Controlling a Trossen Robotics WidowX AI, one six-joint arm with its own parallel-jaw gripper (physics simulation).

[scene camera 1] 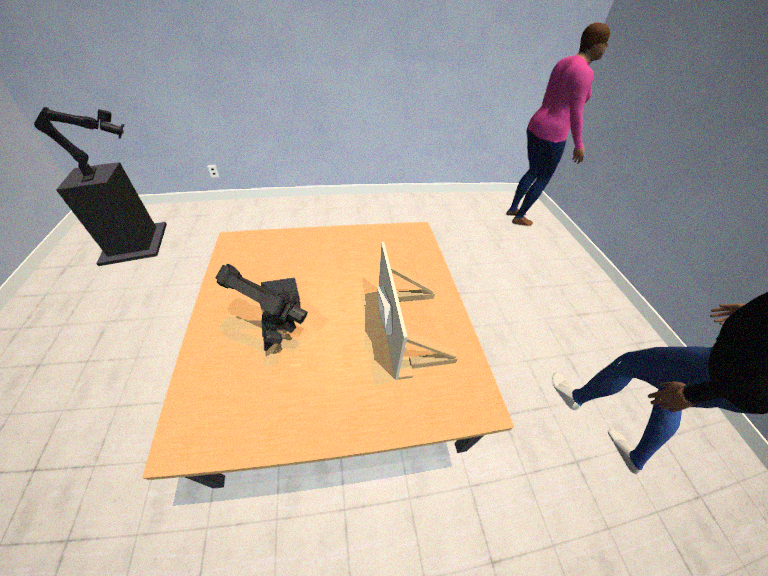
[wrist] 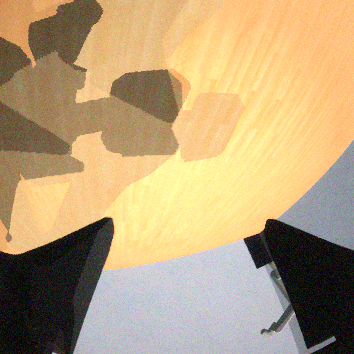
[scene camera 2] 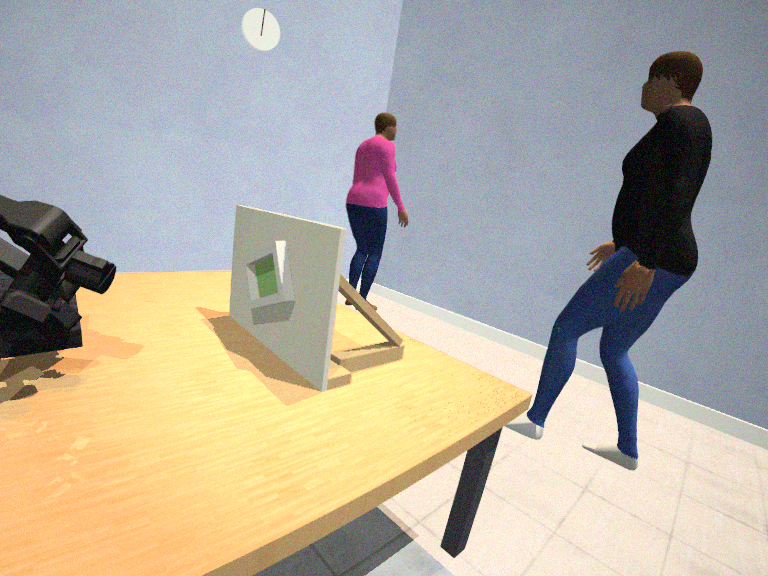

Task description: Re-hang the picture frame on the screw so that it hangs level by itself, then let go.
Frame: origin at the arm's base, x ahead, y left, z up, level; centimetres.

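Seen in the pictures: gripper, fingertip midpoint: (scene camera 1: 264, 343) (wrist: 191, 227).
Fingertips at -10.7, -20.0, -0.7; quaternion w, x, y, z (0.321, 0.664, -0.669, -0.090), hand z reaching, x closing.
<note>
Pixels of each thing's middle, then the offset from my fingertips to it, as dx, dy, dz. "spot": a spot on its surface instead. Level surfaces: height alone.
- small grey-white picture frame, body centre: (scene camera 2: 266, 277) (scene camera 1: 384, 309) +49.3, -3.7, +10.3
- upright pale board, surface spot: (scene camera 2: 313, 266) spot: +48.5, -19.4, +16.2
- wooden table, its level: dz -7.1
The small grey-white picture frame (scene camera 1: 384, 311) (scene camera 2: 284, 288) with a green picture is against the left face of the upright pale board (scene camera 1: 397, 351) (scene camera 2: 313, 266). In scene camera 2 it looks tilted, its right side higher than its left. The screw does not show. My gripper (wrist: 191, 227) is open and empty, its two black fingers wide apart over the table in the wrist view. My black arm (scene camera 1: 269, 300) (scene camera 2: 37, 272) is folded on the table's left part, well apart from the board and the frame. Its fingers are hard to make out in the scene views.
Tan wooden braces (scene camera 1: 434, 359) (scene camera 2: 372, 354) hold the board from behind on the wooden table (scene camera 1: 310, 421) (scene camera 2: 248, 471). A person in pink (scene camera 1: 561, 99) (scene camera 2: 372, 170) stands behind the table; a person in black (scene camera 1: 747, 359) (scene camera 2: 666, 186) stands right of it. Another arm stands on a black pedestal (scene camera 1: 111, 210).
</note>
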